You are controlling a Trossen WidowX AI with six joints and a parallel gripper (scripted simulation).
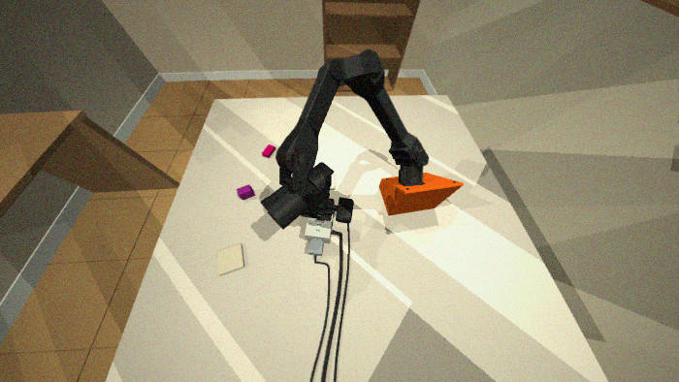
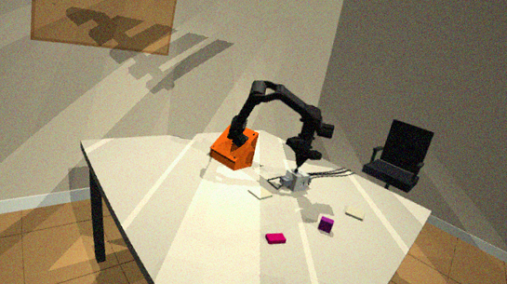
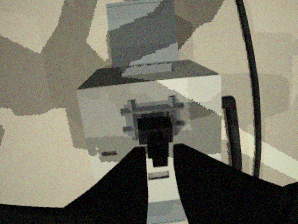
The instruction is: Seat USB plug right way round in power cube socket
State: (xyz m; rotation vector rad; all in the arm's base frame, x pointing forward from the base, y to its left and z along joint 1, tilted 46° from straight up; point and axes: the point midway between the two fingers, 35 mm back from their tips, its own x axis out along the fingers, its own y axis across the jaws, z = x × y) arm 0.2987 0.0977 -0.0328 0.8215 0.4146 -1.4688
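My gripper tip is now 2 cm above the dark USB plug. Round my gripper tip: pale flat card 29 cm ahead, 10 cm below, 9 cm to the left.
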